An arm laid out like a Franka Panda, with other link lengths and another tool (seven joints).
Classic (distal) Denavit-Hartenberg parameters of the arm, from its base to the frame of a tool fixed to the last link. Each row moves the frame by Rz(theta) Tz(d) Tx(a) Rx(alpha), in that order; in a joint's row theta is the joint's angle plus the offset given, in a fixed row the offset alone. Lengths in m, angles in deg.
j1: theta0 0, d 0.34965, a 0, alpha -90
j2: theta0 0, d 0, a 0, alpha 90
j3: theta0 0, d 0.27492, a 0.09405, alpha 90
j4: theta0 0, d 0, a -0.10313, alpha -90
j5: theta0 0, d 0.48, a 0, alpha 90
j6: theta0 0, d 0, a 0.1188, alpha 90
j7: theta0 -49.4, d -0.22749, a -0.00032, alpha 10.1
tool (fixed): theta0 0, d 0.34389, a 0, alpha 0
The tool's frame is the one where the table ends.
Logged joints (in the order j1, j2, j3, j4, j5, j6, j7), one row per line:
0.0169 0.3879 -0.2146 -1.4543 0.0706 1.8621 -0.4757
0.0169 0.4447 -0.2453 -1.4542 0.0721 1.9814 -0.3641
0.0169 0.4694 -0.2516 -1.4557 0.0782 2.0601 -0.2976
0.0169 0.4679 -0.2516 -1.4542 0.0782 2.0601 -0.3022
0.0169 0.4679 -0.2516 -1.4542 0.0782 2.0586 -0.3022
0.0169 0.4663 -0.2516 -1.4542 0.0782 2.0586 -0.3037
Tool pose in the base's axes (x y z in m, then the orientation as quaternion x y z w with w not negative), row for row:
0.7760 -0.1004 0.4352 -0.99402 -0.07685 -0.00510 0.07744
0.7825 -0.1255 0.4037 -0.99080 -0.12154 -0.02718 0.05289
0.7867 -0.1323 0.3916 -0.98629 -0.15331 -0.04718 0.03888
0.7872 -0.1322 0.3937 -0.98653 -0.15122 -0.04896 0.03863
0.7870 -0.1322 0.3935 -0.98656 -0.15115 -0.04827 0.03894
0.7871 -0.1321 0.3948 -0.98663 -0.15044 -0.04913 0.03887
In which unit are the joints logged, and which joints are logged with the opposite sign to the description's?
The joints are logged in radians. Opposite sign: j1, j7.
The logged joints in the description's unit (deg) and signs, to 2 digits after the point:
-0.97 22.23 -12.30 -83.33 4.05 106.69 27.26
-0.97 25.48 -14.05 -83.32 4.13 113.53 20.86
-0.97 26.89 -14.42 -83.41 4.48 118.04 17.05
-0.97 26.81 -14.42 -83.32 4.48 118.04 17.31
-0.97 26.81 -14.42 -83.32 4.48 117.95 17.31
-0.97 26.72 -14.42 -83.32 4.48 117.95 17.40

